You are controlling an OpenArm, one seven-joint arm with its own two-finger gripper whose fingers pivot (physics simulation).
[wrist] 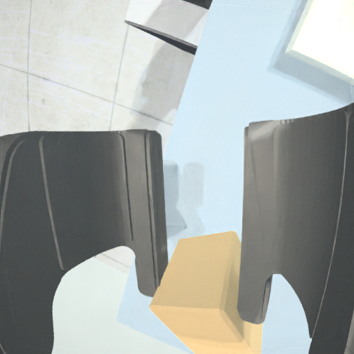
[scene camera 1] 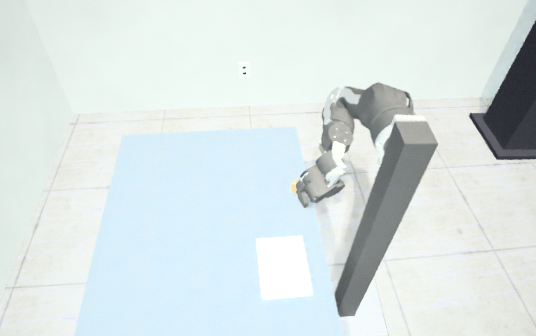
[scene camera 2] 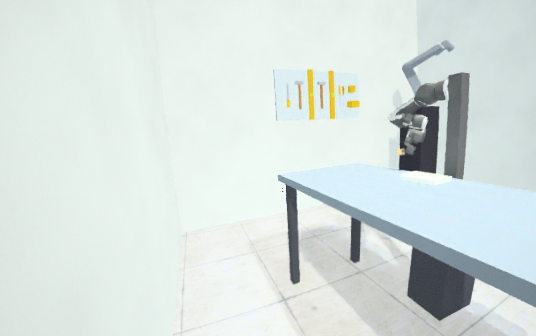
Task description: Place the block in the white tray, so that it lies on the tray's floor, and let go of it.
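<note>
An orange-yellow block [scene camera 1: 294, 187] [scene camera 2: 400, 152] [wrist: 197, 280] is held at a slant between the fingertips of my gripper [wrist: 204, 215], which is shut on it. In scene camera 1 the gripper's near finger hides part of the block. In scene camera 2 the block hangs well above the table top. The white tray [scene camera 1: 284, 268] [scene camera 2: 426, 177] [wrist: 332, 37] lies on the table near its edge on the post's side. The held block is apart from the tray, off to one side and higher. The tray's inside is too bright to make out.
The blue table [scene camera 1: 200, 210] [scene camera 2: 350, 192] [wrist: 225, 65] lies under the block and tray. A dark grey post [scene camera 1: 387, 215] [scene camera 2: 455, 125] stands beside the table near the tray. A black column [scene camera 1: 515, 95] stands at the right back in scene camera 1.
</note>
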